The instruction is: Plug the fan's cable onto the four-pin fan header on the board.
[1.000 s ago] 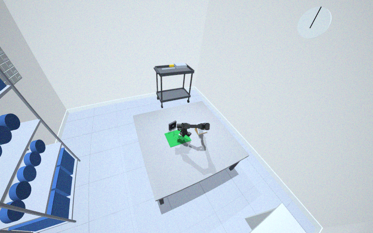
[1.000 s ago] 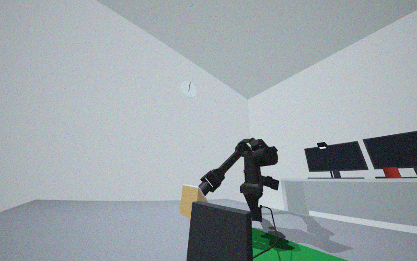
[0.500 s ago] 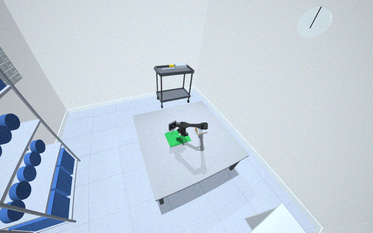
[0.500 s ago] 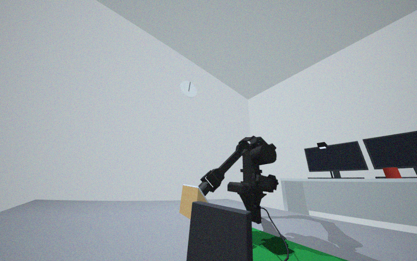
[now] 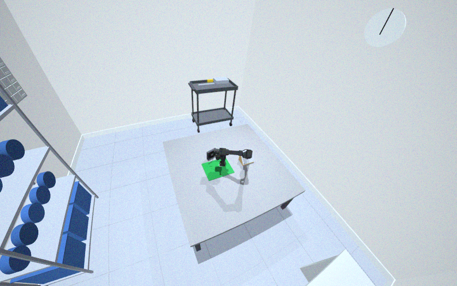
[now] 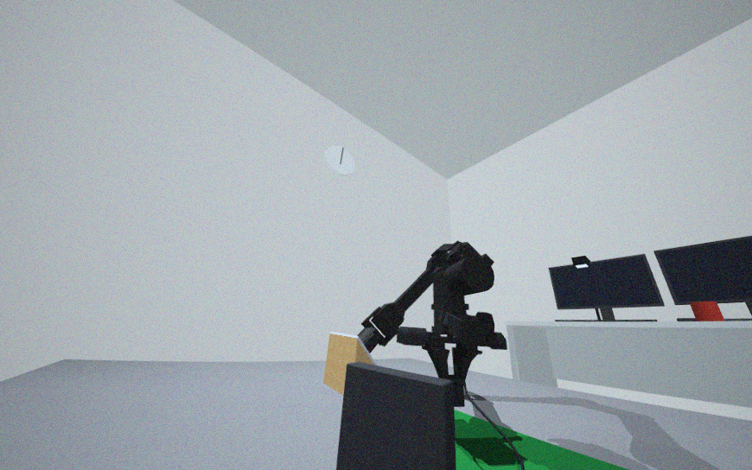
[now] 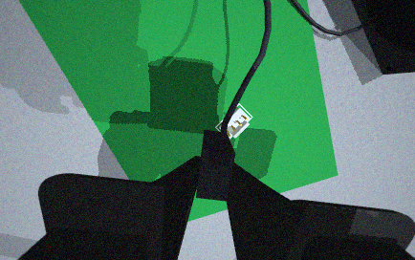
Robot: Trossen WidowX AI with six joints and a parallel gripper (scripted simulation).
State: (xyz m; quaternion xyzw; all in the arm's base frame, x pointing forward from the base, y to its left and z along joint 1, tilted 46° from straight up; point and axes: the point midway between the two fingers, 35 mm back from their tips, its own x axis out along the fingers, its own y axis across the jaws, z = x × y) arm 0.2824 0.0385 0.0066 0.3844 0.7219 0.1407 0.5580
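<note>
The green board is 80 mm below my gripper tip and 50 mm ahead of it. The rest, counted from my gripper tip: black fan 170 mm to the right, 70 mm ahead, 10 mm below; then dark plug 10 mm ahead, 10 mm above.
</note>
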